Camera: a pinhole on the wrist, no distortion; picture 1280 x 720 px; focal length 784.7 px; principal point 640.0 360.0 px. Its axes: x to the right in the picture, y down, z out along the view. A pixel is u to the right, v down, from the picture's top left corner.
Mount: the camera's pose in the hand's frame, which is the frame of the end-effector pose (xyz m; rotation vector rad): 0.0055 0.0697 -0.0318 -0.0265 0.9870 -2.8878
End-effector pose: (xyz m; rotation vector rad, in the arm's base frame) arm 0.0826 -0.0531 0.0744 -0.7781 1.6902 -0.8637
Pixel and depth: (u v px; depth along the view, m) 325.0 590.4 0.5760
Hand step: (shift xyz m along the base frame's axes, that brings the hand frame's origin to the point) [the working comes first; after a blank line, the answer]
In the camera's frame: -0.2312 0.1691 0.5760

0.2754 -0.4928 0.1298
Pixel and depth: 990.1 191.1 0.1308
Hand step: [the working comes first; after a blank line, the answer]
In the camera's frame: 0.0584 -0.0282 0.1308

0.0967 0.0291 0.0007
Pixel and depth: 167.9 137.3 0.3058
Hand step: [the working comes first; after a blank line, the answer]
In the camera's frame: -0.1840 -0.0868 0.3058

0.2093 -0.2248 -0.1243
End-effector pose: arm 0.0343 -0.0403 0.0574 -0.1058 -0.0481 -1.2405
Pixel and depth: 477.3 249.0 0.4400
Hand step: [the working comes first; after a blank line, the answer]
In the camera's frame: -0.0912 -0.0622 0.4400

-0.0902 -0.1122 0.3716
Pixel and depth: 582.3 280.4 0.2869
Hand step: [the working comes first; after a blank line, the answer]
In the camera's frame: -0.0211 -0.0291 0.2869

-0.0596 -0.0381 0.2198
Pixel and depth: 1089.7 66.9 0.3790
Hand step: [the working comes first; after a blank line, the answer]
In the camera's frame: 0.2172 -0.1416 0.3790

-0.1249 0.2080 0.3343
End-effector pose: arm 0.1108 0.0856 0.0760 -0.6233 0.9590 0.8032
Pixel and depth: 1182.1 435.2 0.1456
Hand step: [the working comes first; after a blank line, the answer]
In the camera's frame: 0.1006 0.0140 0.1456

0.0369 0.0071 0.1144
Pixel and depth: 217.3 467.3 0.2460
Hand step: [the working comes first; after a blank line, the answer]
In the camera's frame: -0.1325 0.0336 0.2460

0.1954 0.1042 -0.0595
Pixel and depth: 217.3 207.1 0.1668
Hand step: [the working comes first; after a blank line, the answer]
In the camera's frame: -0.0899 -0.0325 0.1668

0.0885 0.1250 -0.0350
